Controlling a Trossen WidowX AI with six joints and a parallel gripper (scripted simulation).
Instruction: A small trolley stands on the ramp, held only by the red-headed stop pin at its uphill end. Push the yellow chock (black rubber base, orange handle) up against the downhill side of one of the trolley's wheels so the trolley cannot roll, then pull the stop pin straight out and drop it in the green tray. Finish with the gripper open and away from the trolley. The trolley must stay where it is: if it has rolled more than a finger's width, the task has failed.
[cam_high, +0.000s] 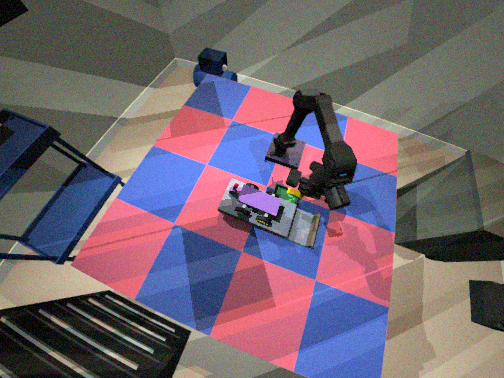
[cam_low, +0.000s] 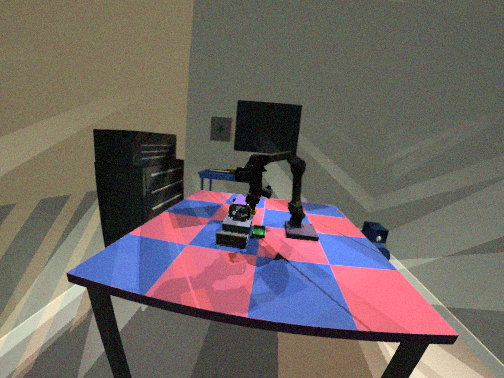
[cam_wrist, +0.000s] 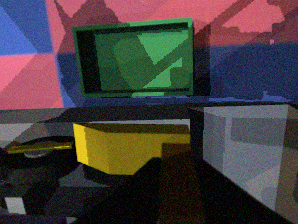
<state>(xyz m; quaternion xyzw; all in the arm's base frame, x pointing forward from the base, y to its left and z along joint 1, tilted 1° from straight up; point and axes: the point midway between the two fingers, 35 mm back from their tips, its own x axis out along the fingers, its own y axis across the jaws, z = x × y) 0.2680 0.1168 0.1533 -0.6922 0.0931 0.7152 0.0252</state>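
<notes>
The red-headed stop pin lies 27 cm to the right of my gripper tip, 3 cm ahead of it and 2 cm below it. From my gripper tip the other things lie so: green tray: 16 cm below, 5 cm to the right, 4 cm behind; trolley: 17 cm to the right, 7 cm ahead, 4 cm below; yellow chock: 2 cm to the right, 1 cm below.
</notes>
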